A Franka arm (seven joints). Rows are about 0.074 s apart.
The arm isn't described. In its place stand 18 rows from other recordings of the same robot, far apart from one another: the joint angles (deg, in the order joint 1, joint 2, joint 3, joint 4, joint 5, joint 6, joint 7), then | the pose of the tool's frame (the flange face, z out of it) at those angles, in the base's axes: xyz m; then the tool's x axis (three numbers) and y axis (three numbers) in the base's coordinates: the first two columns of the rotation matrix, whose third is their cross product.
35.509 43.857 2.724 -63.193 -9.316 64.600 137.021 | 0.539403, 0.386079, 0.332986, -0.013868, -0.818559, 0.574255, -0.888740, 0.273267, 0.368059
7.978 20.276 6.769 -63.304 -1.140 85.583 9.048 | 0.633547, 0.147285, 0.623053, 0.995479, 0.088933, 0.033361, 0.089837, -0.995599, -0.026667
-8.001 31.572 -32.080 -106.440 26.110 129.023 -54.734 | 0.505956, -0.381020, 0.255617, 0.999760, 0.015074, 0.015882, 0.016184, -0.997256, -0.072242
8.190 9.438 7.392 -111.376 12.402 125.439 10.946 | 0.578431, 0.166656, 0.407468, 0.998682, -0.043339, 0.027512, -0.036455, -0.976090, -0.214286
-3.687 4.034 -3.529 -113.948 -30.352 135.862 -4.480 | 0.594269, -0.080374, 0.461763, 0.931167, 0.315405, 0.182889, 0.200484, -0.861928, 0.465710
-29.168 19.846 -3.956 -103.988 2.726 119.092 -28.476 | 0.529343, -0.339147, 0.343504, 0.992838, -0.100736, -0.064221, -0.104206, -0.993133, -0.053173
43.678 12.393 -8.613 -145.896 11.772 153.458 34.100 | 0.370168, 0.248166, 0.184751, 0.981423, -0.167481, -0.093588, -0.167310, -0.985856, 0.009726
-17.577 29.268 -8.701 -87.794 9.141 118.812 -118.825 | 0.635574, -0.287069, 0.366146, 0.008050, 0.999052, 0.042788, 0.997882, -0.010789, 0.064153
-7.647 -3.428 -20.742 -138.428 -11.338 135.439 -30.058 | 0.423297, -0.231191, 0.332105, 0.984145, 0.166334, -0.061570, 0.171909, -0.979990, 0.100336
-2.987 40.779 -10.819 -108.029 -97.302 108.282 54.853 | 0.578378, -0.212788, 0.153139, 0.992891, 0.083040, -0.085273, 0.091889, -0.079413, 0.992598
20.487 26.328 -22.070 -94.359 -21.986 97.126 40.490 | 0.628018, -0.027363, 0.351620, 0.825418, -0.564207, 0.018870, -0.455934, -0.646561, 0.611623
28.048 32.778 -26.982 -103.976 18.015 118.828 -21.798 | 0.620541, 0.044275, 0.234426, 0.943659, 0.246612, -0.220657, 0.236962, -0.969022, -0.069615
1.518 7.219 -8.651 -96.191 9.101 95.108 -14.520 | 0.583769, -0.053234, 0.510451, 0.988196, 0.111274, -0.105290, 0.092742, -0.981593, -0.166954
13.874 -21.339 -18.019 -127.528 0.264 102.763 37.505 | 0.436495, -0.042317, 0.509070, 0.757938, -0.638924, -0.131550, -0.648530, -0.759771, -0.046444
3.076 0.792 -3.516 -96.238 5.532 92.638 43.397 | 0.557732, 0.005835, 0.569768, 0.711061, -0.692653, -0.120932, -0.699092, -0.714849, -0.016167
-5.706 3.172 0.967 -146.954 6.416 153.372 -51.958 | 0.454578, -0.041062, 0.250128, 0.745800, 0.661624, 0.077689, 0.663176, -0.748426, 0.007458
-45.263 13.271 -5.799 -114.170 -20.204 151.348 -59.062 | 0.405660, -0.482985, 0.390750, 0.916808, 0.392993, -0.070853, 0.379923, -0.803775, 0.457825
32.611 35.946 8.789 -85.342 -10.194 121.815 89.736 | 0.551739, 0.451292, 0.309264, 0.708720, -0.702677, 0.062938, -0.703282, -0.710737, -0.015712
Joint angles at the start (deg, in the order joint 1, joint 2, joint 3, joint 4, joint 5, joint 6, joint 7): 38.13 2.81 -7.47 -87.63 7.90 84.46 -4.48
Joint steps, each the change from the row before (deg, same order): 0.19 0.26 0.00 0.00 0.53 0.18 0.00; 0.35 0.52 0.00 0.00 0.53 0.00 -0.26; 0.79 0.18 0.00 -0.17 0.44 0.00 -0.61; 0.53 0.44 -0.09 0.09 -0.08 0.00 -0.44; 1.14 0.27 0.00 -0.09 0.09 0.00 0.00; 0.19 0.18 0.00 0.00 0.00 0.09 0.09; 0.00 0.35 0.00 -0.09 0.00 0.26 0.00; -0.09 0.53 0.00 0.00 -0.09 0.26 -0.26; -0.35 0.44 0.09 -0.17 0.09 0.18 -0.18; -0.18 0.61 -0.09 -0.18 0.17 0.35 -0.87; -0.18 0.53 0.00 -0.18 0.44 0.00 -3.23
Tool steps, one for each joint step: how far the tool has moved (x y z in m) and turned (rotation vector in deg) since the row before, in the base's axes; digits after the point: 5 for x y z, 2 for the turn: -0.00023 0.00340 -0.00215 0.39 0.32 0.16; -0.00048 0.00532 -0.00492 0.17 0.66 0.60; -0.00421 0.00766 -0.00300 0.28 0.47 1.38; -0.00076 0.00481 -0.00362 -0.22 0.19 0.87; -0.00571 0.01012 -0.00335 -0.15 0.33 1.14; -0.00033 0.00215 -0.00166 -0.09 0.07 0.09; 0.00159 0.00123 -0.00386 -0.14 0.12 -0.04; 0.00285 0.00091 -0.00497 -0.23 0.12 0.13; 0.00308 -0.00069 -0.00551 -0.17 0.37 -0.12; 0.00380 -0.00002 -0.00707 0.01 0.37 0.51; 0.00206 0.00051 -0.00664 0.63 0.66 2.93
